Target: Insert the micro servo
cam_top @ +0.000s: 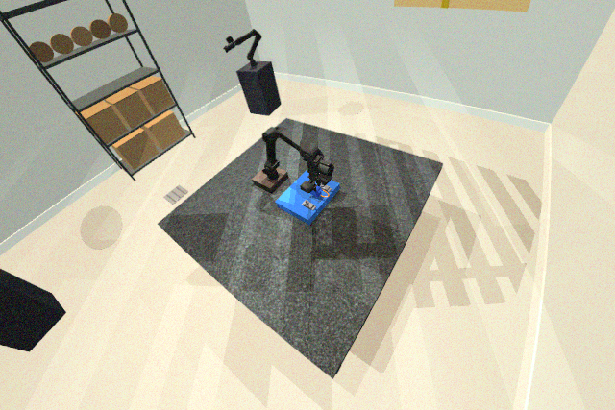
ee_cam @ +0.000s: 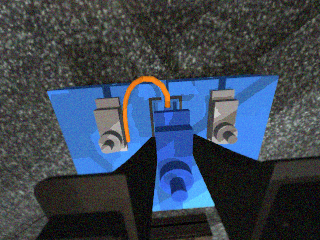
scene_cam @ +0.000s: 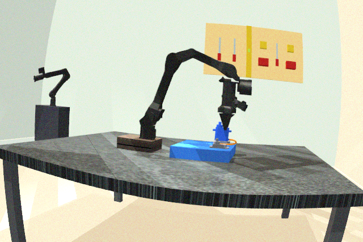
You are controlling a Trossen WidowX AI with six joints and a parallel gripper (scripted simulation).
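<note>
The deck is 12 cm behind my gripper tip, 2 cm to the left of it and 10 cm below it.
</note>
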